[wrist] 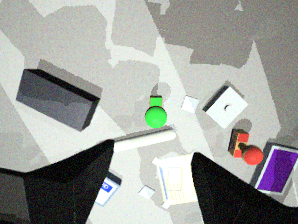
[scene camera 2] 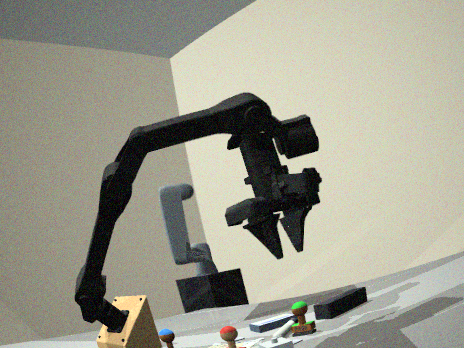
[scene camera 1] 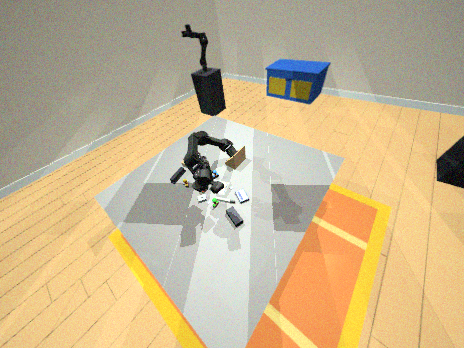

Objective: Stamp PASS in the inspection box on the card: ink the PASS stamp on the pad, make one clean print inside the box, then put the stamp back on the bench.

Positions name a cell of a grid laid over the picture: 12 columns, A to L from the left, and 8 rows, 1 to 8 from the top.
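Note:
My gripper (scene camera 2: H6) is there in scene camera 2, and I find the gripper (wrist: G6) in the wrist view as well. The wrist view also gives me a white rod (wrist: G5) and a red-knobbed stamp (wrist: K6). Then I see a dark block (scene camera 2: I8), and the wrist view too shows the block (wrist: D4).

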